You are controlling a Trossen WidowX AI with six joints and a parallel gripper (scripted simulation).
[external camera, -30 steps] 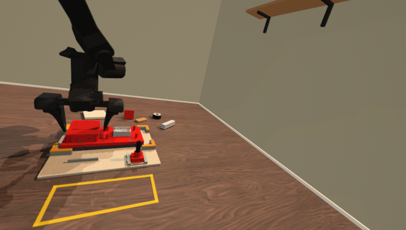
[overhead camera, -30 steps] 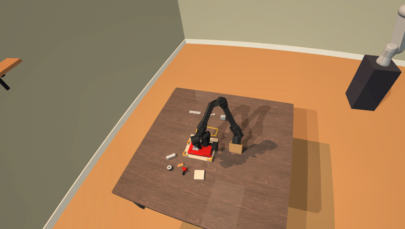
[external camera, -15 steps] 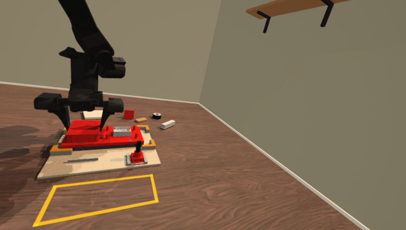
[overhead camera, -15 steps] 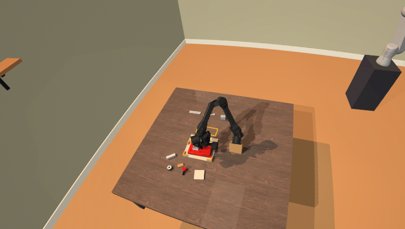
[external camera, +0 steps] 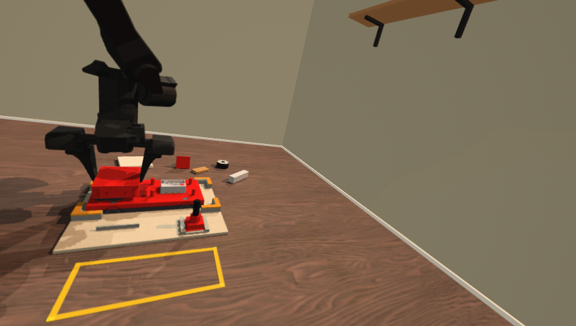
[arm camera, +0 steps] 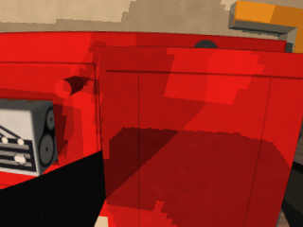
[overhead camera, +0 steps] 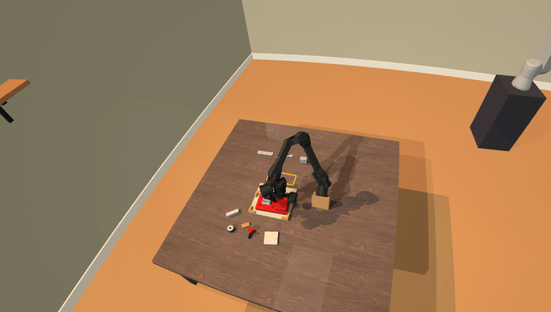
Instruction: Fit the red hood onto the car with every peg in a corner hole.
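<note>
Now: the grey engine block 10 cm ahead of my gripper tip and 2 cm below it. Round my gripper tip: tile: 21 cm to the left, 4 cm below, 2 cm ahead; then tan jig: 7 cm ahead, 3 cm below, 2 cm to the right; then hood: 1 cm above.
</note>
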